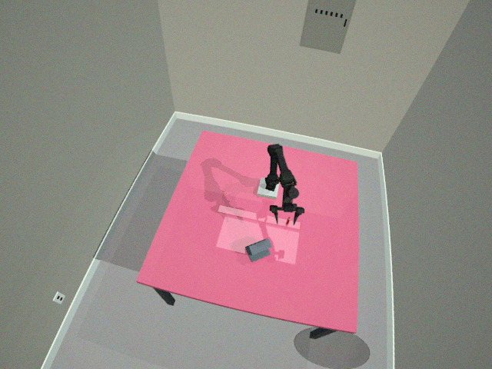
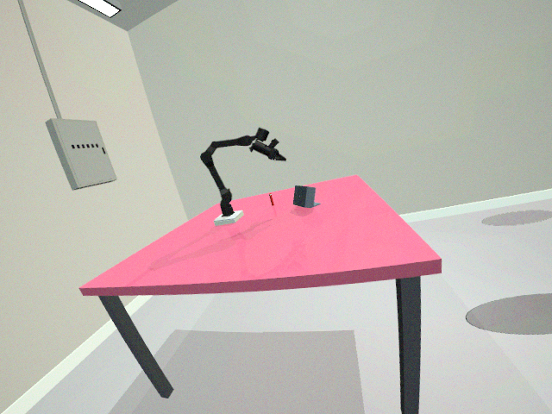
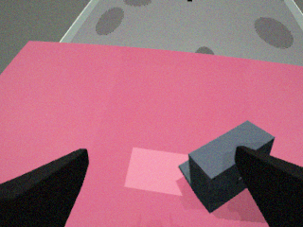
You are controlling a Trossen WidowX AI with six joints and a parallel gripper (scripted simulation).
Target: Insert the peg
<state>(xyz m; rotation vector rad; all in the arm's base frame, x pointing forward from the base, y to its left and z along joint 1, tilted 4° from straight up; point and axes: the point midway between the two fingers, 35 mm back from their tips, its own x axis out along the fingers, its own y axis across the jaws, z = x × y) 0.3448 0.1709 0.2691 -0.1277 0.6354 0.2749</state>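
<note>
The peg lies 210 mm below my gripper tip, 160 mm behind it and 10 mm to the left of it. Also, from my gripper tip: sloped panel 210 mm below, 110 mm to the right, 90 mm ahead.
</note>
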